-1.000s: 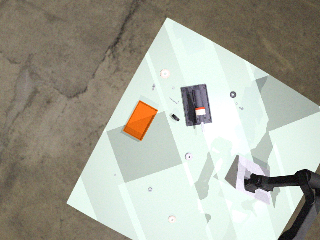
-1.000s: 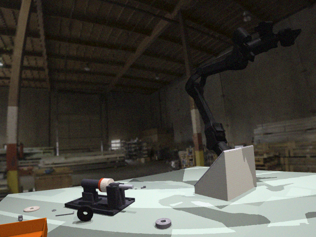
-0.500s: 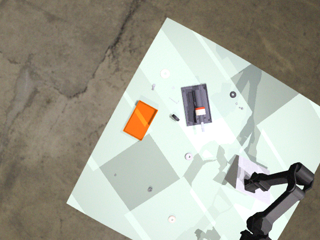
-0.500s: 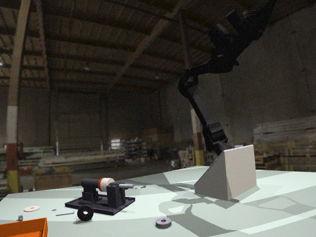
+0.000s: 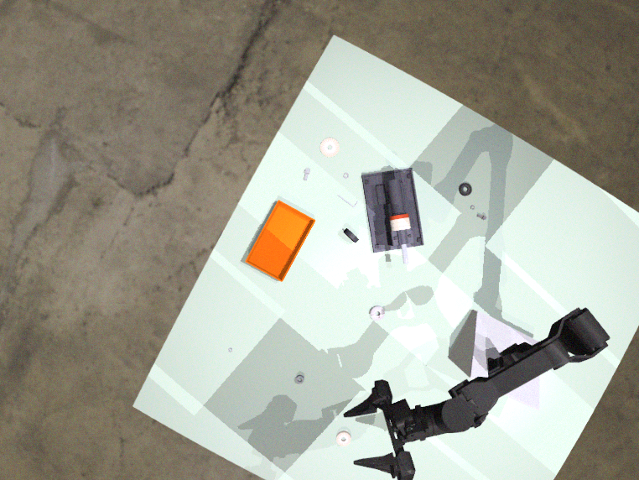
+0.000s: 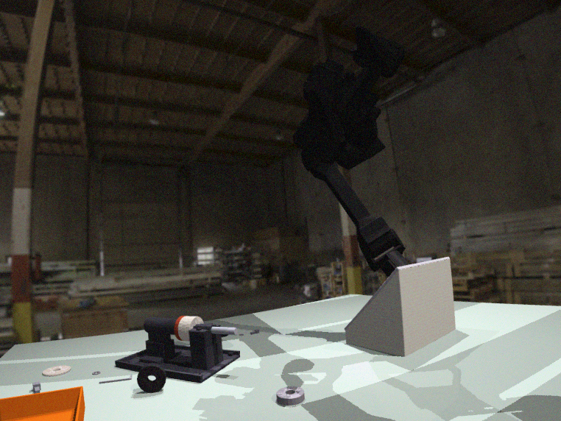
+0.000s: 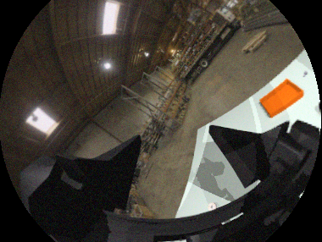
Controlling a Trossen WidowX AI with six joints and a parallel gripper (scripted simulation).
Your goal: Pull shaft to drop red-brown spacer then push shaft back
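Now: the grey shaft 430 mm to the right of my gripper tip, 350 mm below it and 20 mm behind it. Round my gripper tip: cream spacer (440 mm to the right, 350 mm below, 10 mm behind); black ring (400 mm below, 370 mm to the right, 100 mm ahead); red-brown spacer (470 mm to the right, 350 mm below).
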